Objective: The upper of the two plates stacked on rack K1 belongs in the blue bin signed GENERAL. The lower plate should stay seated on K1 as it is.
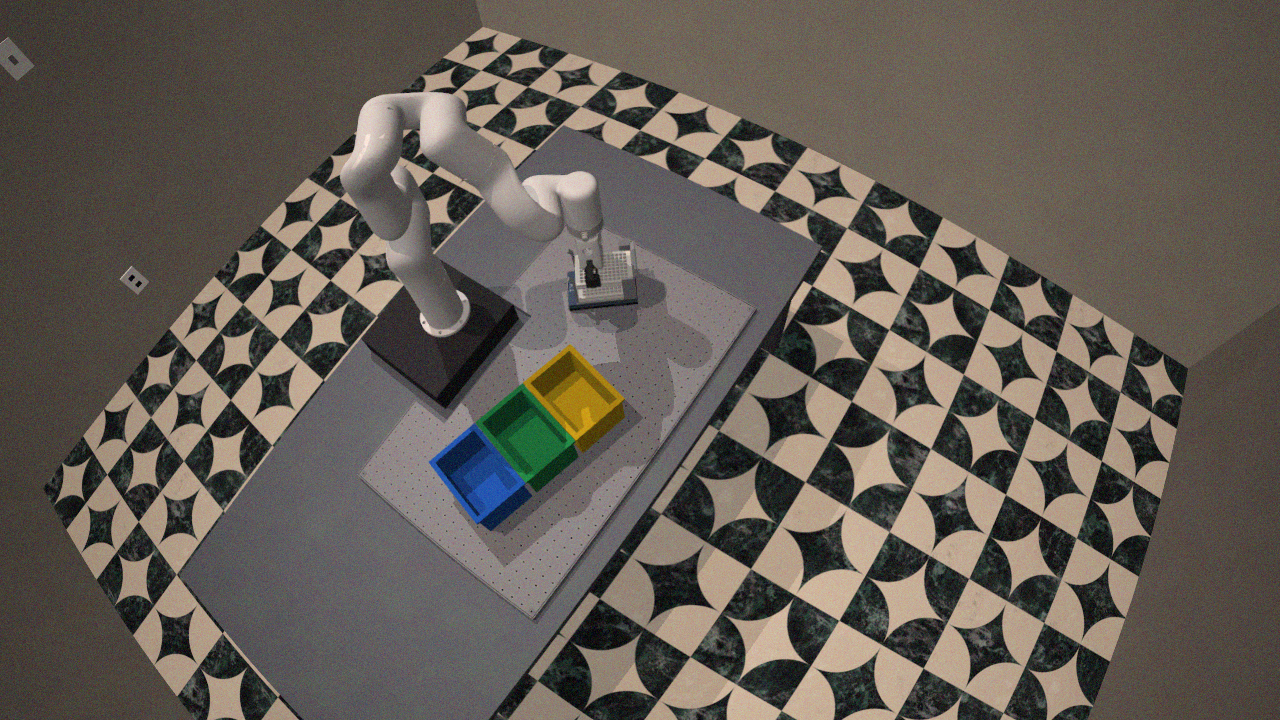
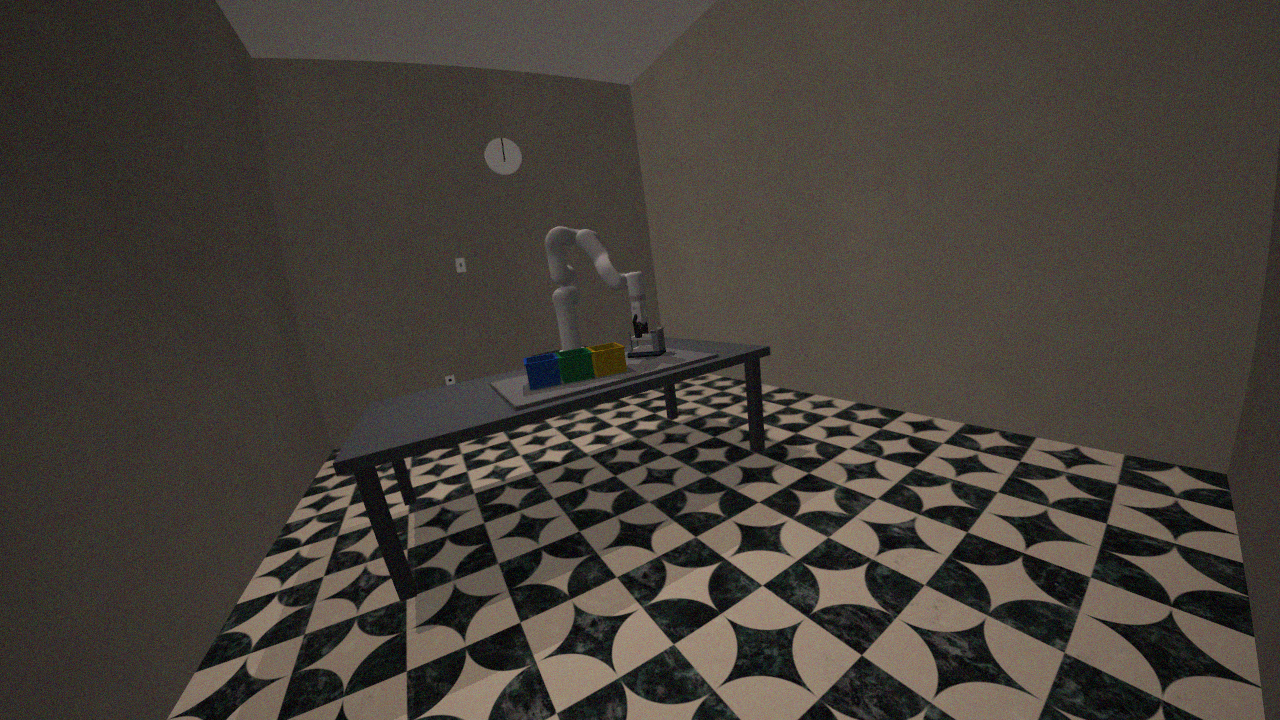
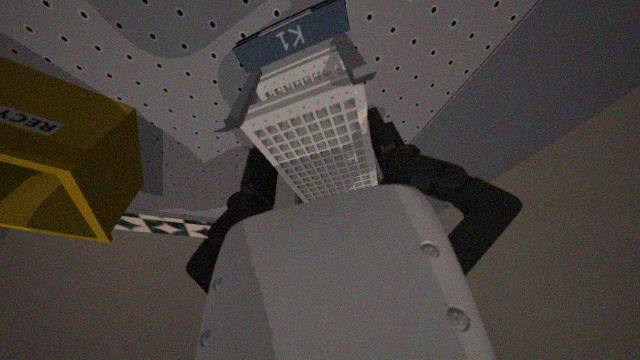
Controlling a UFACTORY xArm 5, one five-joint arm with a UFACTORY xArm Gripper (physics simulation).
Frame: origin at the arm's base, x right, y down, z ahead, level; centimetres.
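Seen in the pictures: gripper, fingertip midpoint: (image 1: pixel 592 269) (image 2: pixel 642 336) (image 3: pixel 315 143); arm's base, link origin: (image 1: pixel 445 313).
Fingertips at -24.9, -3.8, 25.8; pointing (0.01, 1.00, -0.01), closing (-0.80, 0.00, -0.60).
Offsets run from my fingertips to a thing's middle, as dx, dy, dz. Level surfaces: height alone.
The upper plate {-1.4, +0.4, +1.9} (image 1: pixel 619 266) (image 3: pixel 320 131) is white with a grid of square wells. My gripper (image 1: pixel 597 271) (image 2: pixel 640 329) (image 3: pixel 315 143) is shut on it, with black fingers along its two opposite sides. It is over rack K1 {-1.0, +3.0, +1.2} (image 1: pixel 604 305) (image 2: pixel 646 354) (image 3: pixel 320 31), which has a blue front label. Part of the lower plate {-1.4, +5.8, +1.8} (image 3: pixel 295 84) shows past the upper plate's edge, between the rack's grey guides. Any gap between the plates is hard to judge. The blue bin (image 1: pixel 483 479) (image 2: pixel 542 371) stands open at the far end of the bin row; its sign is not readable.
A green bin {+39.3, +4.0, +9.6} (image 1: pixel 528 434) (image 2: pixel 575 365) stands beside the blue one, then a yellow bin (image 1: pixel 575 398) (image 2: pixel 608 360) (image 3: pixel 100 145) nearest the rack, its label partly showing "RECY". All stand on the perforated board {dy +8.9} (image 1: pixel 537 591). The arm's dark base block (image 1: pixel 407 353) is on the table.
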